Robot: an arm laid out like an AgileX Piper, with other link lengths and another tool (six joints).
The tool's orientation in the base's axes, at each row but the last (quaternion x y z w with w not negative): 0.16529, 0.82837, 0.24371, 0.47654; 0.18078, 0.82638, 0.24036, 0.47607; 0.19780, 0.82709, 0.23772, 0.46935; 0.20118, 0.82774, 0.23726, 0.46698; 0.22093, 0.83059, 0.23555, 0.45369
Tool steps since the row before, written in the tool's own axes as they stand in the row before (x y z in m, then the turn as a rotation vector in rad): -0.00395, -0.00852, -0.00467, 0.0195, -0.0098, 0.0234; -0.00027, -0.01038, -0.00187, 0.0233, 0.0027, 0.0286; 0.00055, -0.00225, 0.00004, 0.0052, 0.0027, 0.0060; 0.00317, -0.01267, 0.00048, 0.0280, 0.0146, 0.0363; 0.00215, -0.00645, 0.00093, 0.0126, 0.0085, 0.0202
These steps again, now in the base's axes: -0.00248, -0.01019, 0.00001, 0.0104, 0.0075, -0.0293; -0.00223, -0.00907, -0.00491, 0.0140, 0.0209, -0.0271; -0.00046, -0.00151, -0.00170, 0.0030, 0.0063, -0.0047; -0.00253, -0.00836, -0.00972, 0.0196, 0.0347, -0.0269; -0.00125, -0.00368, -0.00566, 0.0124, 0.0179, -0.0128
